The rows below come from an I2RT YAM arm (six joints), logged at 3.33 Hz.
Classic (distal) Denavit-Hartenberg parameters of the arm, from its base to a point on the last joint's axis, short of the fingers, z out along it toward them. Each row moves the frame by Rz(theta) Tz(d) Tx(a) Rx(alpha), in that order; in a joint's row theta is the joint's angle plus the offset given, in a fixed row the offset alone. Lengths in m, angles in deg.
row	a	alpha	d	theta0
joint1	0.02	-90	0.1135	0
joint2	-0.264	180	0	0
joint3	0.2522	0	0	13.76
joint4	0.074	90	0	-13.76
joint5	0	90	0	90
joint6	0	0	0.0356	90
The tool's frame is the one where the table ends.
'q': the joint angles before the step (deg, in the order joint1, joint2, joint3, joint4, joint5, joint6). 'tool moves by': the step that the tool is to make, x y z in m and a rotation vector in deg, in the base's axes. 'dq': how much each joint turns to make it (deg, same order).
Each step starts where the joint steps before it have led.
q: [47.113 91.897 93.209 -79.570 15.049 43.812]
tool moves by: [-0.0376 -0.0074 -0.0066 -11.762 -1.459 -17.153]
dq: [6.185 -0.341 -1.972 -15.112 10.185 24.218]
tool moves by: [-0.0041 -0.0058 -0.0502 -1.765 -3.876 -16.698]
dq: [0.154 -0.033 -12.145 4.505 1.552 19.256]
